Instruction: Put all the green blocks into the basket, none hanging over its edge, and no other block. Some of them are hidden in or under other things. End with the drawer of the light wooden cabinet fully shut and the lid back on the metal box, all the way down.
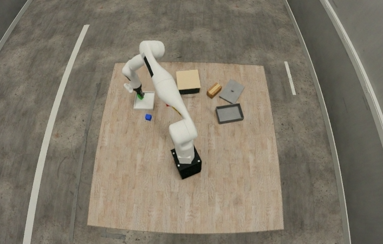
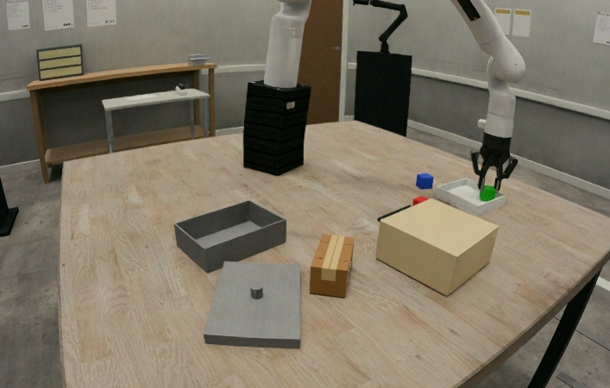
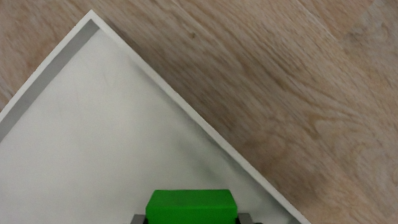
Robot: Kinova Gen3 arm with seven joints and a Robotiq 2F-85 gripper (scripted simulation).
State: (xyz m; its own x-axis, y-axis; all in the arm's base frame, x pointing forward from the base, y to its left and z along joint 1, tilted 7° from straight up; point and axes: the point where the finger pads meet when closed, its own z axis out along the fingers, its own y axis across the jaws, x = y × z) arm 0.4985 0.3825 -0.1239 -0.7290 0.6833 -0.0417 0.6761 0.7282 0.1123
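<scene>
Now: hand 4 cm above the white basket, 3 cm to the left of it and 3 cm past it. From my hand the other things lie so: light wooden cabinet 35 cm to the right, 12 cm ahead, 1 cm below; red block 22 cm to the right, 4 cm behind, 3 cm below; drawer 35 cm to the right, 11 cm ahead, 2 cm below.
</scene>
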